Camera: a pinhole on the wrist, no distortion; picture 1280 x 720 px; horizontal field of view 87.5 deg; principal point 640.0 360.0 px. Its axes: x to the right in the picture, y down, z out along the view. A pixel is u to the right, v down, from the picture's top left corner.
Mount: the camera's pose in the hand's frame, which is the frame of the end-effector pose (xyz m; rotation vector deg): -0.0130 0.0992 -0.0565 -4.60 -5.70 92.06
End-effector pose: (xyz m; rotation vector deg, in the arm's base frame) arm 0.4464 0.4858 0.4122 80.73 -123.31 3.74
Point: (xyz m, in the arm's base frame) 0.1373 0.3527 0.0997
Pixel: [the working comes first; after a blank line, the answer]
In the camera's frame: 0.0290 -0.1214 0.4842

680.1 192.4
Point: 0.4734 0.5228 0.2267
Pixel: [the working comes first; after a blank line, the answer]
In the camera's frame: -0.1469 0.0972 0.2027

155.4 680.6
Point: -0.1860 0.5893 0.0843
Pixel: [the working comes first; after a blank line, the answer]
In the camera's frame: 0.4126 -0.0344 0.5621

1130.8 319.1
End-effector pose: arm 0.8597 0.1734 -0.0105 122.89 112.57 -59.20
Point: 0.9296 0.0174 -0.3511
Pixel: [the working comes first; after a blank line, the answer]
In the camera's frame: 0.1271 -0.0914 0.3533

880.6 187.0
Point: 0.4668 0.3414 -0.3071
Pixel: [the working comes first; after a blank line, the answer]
In the camera's frame: -0.3787 -0.3467 0.3438

outside the picture
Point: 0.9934 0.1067 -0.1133
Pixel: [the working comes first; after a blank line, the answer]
In the camera's frame: 0.0748 -0.0173 0.1076

1105.1 252.2
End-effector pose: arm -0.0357 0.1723 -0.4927 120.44 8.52 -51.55
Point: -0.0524 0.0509 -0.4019
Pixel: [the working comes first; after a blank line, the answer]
In the camera's frame: 0.0347 0.0194 0.1205

832.5 467.4
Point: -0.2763 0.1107 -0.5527
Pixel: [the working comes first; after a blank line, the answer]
In the camera's frame: -0.1855 0.0904 0.2718

183.8 582.4
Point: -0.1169 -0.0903 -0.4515
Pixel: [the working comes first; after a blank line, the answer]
In the camera's frame: 0.0705 -0.0122 0.2763

810.5 330.6
